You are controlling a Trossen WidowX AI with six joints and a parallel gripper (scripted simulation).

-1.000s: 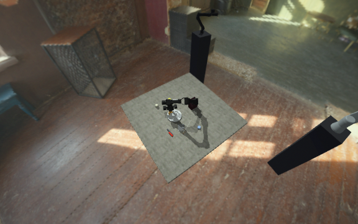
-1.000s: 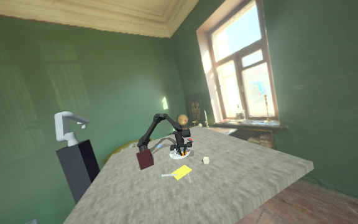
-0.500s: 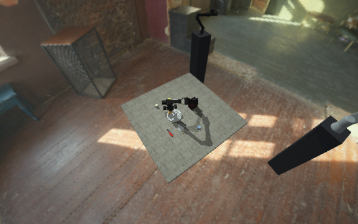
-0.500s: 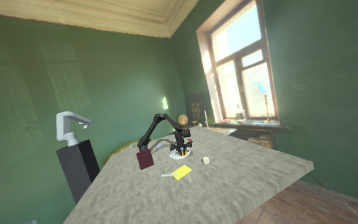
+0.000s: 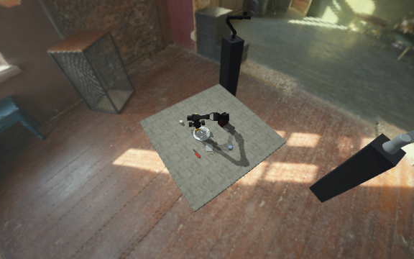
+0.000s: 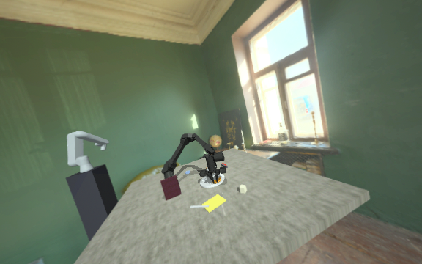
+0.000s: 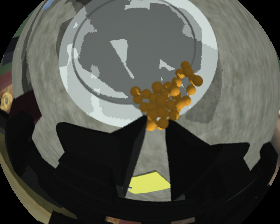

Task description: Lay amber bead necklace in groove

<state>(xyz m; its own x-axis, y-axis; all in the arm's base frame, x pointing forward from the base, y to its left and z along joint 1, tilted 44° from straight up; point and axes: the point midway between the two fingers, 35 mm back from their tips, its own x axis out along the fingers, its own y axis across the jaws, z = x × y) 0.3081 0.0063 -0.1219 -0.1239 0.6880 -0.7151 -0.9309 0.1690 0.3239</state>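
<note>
Now: gripper tip 1 cm past the board, 9 cm to the right of it and 2 cm above it. The rest, counted from my gripper tip: white stick (15 cm behind, 17 cm to the right, 2 cm below); small white cube (13 cm ahead, 18 cm to the right); yellow card (6 cm behind, 18 cm to the right, 2 cm below).
</note>
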